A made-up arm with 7 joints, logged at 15 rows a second.
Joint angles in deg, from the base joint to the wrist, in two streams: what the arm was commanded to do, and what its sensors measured. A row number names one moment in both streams.
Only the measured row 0 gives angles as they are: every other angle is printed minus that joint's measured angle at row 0.
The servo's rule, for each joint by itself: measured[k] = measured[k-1] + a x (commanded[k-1-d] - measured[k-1]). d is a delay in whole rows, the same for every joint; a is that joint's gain. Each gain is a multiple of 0.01, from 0.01 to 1. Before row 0 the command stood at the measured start. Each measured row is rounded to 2 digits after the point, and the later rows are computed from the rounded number. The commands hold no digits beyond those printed.
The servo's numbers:
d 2
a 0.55 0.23 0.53 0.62 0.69 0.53 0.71
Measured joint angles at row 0:
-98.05, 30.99, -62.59, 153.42, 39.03, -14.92, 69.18
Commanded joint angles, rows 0 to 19:
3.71, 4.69, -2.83, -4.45, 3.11, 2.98, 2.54
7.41, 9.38, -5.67, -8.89, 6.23, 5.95, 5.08
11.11, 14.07, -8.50, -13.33, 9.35, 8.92, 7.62
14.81, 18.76, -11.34, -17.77, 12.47, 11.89, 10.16
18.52, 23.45, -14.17, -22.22, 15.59, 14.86, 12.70
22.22, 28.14, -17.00, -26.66, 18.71, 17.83, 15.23
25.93, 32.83, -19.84, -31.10, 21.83, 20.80, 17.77
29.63, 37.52, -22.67, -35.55, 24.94, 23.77, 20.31
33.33, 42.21, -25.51, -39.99, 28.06, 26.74, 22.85
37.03, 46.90, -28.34, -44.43, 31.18, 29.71, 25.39
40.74, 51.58, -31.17, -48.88, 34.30, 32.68, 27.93
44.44, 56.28, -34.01, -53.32, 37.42, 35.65, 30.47
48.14, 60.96, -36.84, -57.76, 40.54, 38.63, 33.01
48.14, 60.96, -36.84, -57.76, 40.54, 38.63, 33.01
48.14, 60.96, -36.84, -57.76, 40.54, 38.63, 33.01
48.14, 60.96, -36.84, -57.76, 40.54, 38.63, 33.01
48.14, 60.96, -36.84, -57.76, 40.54, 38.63, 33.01
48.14, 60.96, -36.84, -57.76, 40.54, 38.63, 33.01
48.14, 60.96, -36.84, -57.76, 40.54, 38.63, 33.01
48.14, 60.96, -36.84, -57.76, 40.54, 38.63, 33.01
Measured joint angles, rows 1 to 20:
0.00, 0.00, 0.00, 0.00, 0.00, 0.00, 0.00
0.00, 0.00, 0.00, 0.00, 0.00, 0.00, 0.00
2.04, 1.08, -1.50, -2.76, 2.15, 1.58, 1.80
4.99, 2.99, -3.71, -6.56, 4.97, 3.90, 4.13
8.36, 5.54, -6.25, -10.76, 7.99, 6.56, 6.61
11.91, 8.58, -8.95, -15.11, 11.08, 9.38, 9.13
15.55, 12.00, -11.72, -19.52, 14.19, 12.28, 11.66
19.22, 15.71, -14.52, -23.95, 17.31, 15.22, 14.19
22.91, 19.65, -17.34, -28.38, 20.43, 18.18, 16.73
26.61, 23.76, -20.16, -32.83, 23.54, 21.14, 19.27
30.31, 28.00, -23.00, -37.27, 26.66, 24.11, 21.81
34.01, 32.35, -25.83, -41.71, 29.78, 27.08, 24.35
37.71, 36.77, -28.66, -46.16, 32.90, 30.05, 26.89
41.41, 41.26, -31.50, -50.60, 36.02, 33.02, 29.43
45.11, 45.79, -34.33, -55.04, 39.14, 35.99, 31.97
46.78, 49.28, -35.66, -56.73, 40.11, 37.39, 32.71
47.53, 51.97, -36.29, -57.37, 40.41, 38.05, 32.92
47.87, 54.04, -36.58, -57.61, 40.50, 38.36, 32.98
48.02, 55.63, -36.72, -57.70, 40.53, 38.50, 33.00
48.09, 56.86, -36.78, -57.74, 40.54, 38.57, 33.01

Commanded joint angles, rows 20 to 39:
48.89, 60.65, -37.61, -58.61, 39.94, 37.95, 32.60
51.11, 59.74, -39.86, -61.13, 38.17, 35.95, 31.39
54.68, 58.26, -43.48, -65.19, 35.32, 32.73, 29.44
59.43, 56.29, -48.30, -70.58, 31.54, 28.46, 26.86
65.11, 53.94, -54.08, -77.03, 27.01, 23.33, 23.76
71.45, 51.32, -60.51, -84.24, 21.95, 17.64, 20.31
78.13, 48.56, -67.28, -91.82, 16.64, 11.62, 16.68
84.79, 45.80, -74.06, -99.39, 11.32, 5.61, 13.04
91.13, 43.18, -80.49, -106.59, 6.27, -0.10, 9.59
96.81, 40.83, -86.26, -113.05, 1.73, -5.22, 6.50
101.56, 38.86, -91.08, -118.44, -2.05, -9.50, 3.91
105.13, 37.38, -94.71, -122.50, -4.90, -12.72, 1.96
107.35, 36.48, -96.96, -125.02, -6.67, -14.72, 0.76
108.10, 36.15, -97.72, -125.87, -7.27, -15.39, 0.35
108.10, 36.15, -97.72, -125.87, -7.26, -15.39, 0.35
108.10, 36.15, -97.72, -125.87, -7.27, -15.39, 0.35
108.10, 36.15, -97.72, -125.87, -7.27, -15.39, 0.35
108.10, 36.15, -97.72, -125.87, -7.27, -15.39, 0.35
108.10, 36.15, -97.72, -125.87, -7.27, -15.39, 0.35
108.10, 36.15, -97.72, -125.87, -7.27, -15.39, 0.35
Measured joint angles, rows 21 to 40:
48.12, 57.80, -36.81, -57.75, 40.54, 38.60, 33.01
48.13, 58.53, -36.83, -57.76, 40.54, 38.62, 33.01
48.55, 59.02, -37.24, -58.29, 40.13, 38.26, 32.72
49.96, 59.19, -38.63, -60.05, 38.78, 37.04, 31.78
52.56, 58.98, -41.20, -63.24, 36.39, 34.76, 30.12
56.34, 58.36, -44.96, -67.79, 33.04, 31.42, 27.81
61.16, 57.34, -49.79, -73.52, 28.88, 27.13, 24.93
66.82, 55.96, -55.47, -80.17, 24.10, 22.10, 21.65
73.04, 54.26, -61.73, -87.39, 18.95, 16.55, 18.12
79.50, 52.31, -68.26, -94.83, 13.69, 10.75, 14.51
85.90, 50.21, -74.74, -102.12, 8.57, 5.00, 11.02
91.90, 48.05, -80.85, -108.90, 3.85, -0.42, 7.81
97.21, 45.94, -86.27, -114.81, -0.22, -5.23, 5.04
101.57, 43.97, -90.74, -119.58, -3.45, -9.20, 2.85
104.75, 42.25, -94.04, -122.95, -5.67, -12.13, 1.37
106.59, 40.85, -95.99, -124.76, -6.77, -13.86, 0.65
107.42, 39.77, -96.91, -125.45, -7.11, -14.67, 0.44
107.79, 38.94, -97.34, -125.71, -7.22, -15.05, 0.38
107.96, 38.30, -97.54, -125.81, -7.25, -15.23, 0.36
108.04, 37.81, -97.64, -125.85, -7.26, -15.31, 0.35

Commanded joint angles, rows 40 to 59:
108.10, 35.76, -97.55, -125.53, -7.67, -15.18, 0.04
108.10, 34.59, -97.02, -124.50, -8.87, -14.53, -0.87
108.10, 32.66, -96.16, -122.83, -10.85, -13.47, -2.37
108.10, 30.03, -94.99, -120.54, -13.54, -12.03, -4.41
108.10, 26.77, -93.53, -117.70, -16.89, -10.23, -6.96
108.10, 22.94, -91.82, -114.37, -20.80, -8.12, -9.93
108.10, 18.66, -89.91, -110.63, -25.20, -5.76, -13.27
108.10, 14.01, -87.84, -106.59, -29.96, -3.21, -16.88
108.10, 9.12, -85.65, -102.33, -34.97, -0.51, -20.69
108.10, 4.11, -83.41, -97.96, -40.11, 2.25, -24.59
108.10, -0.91, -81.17, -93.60, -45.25, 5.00, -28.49
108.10, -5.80, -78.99, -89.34, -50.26, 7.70, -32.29
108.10, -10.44, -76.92, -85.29, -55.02, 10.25, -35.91
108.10, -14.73, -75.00, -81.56, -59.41, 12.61, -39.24
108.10, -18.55, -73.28, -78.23, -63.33, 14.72, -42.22
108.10, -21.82, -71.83, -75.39, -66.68, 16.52, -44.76
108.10, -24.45, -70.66, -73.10, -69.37, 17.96, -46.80
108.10, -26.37, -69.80, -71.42, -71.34, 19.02, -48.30
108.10, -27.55, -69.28, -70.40, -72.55, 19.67, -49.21
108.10, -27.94, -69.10, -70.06, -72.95, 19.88, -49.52
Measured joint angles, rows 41 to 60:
108.07, 37.43, -97.68, -125.86, -7.27, -15.35, 0.35
108.09, 37.14, -97.70, -125.87, -7.27, -15.37, 0.35
108.10, 36.82, -97.62, -125.66, -7.55, -15.27, 0.13
108.10, 36.31, -97.30, -124.94, -8.46, -14.88, -0.58
108.10, 35.47, -96.70, -123.63, -10.11, -14.13, -1.85
108.10, 34.22, -95.79, -121.71, -12.48, -13.02, -3.67
108.10, 32.51, -94.59, -119.22, -15.52, -11.54, -6.01
108.10, 30.31, -93.12, -116.21, -19.16, -9.73, -8.79
108.10, 27.63, -91.42, -112.75, -23.33, -7.63, -11.97
108.10, 24.50, -89.52, -108.93, -27.90, -5.29, -15.46
108.10, 20.96, -87.47, -104.84, -32.78, -2.76, -19.17
108.10, 17.08, -85.32, -100.57, -37.84, -0.10, -23.02
108.10, 12.94, -83.12, -96.25, -42.95, 2.60, -26.90
108.10, 8.63, -80.93, -91.97, -47.99, 5.30, -30.73
108.10, 4.24, -78.80, -87.83, -52.84, 7.92, -34.41
108.10, -0.12, -76.79, -83.94, -57.37, 10.41, -37.84
108.10, -4.36, -74.93, -80.40, -61.48, 12.69, -40.95
108.10, -8.38, -73.29, -77.29, -65.07, 14.72, -43.66
108.10, -12.08, -71.90, -74.69, -68.04, 16.44, -45.89
108.10, -15.37, -70.79, -72.66, -70.32, 17.81, -47.60

